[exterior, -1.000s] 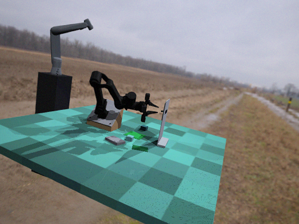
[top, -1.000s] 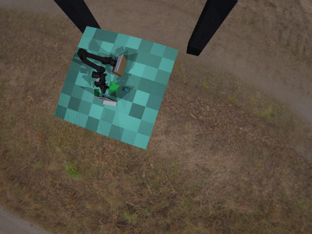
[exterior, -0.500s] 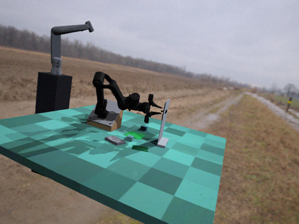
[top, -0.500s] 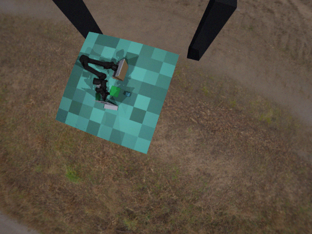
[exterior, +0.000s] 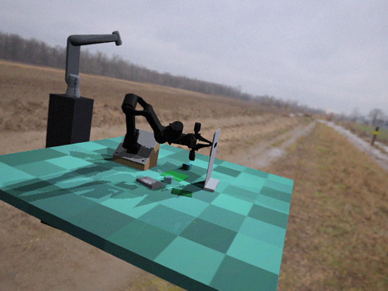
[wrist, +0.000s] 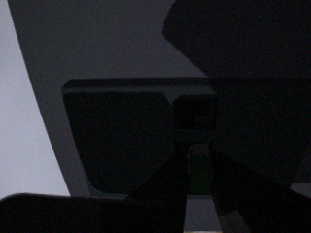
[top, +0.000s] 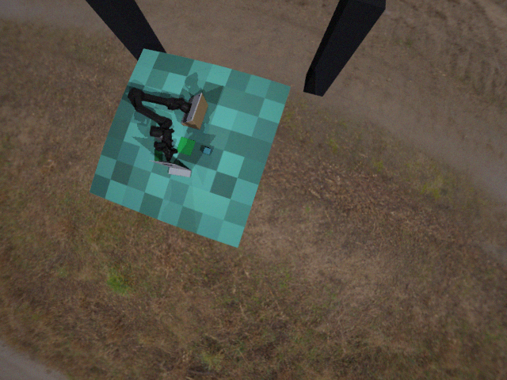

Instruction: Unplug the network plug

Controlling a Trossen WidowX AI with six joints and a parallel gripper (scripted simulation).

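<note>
My gripper tip is 160 mm past the green marked square and 210 mm above it. Round my gripper tip: dark blue cube 150 mm behind, 180 mm to the left, 200 mm below; dark green patch 60 mm behind, 200 mm to the right, 210 mm below; pale teal cube 150 mm behind, 120 mm to the right, 200 mm below.
</note>
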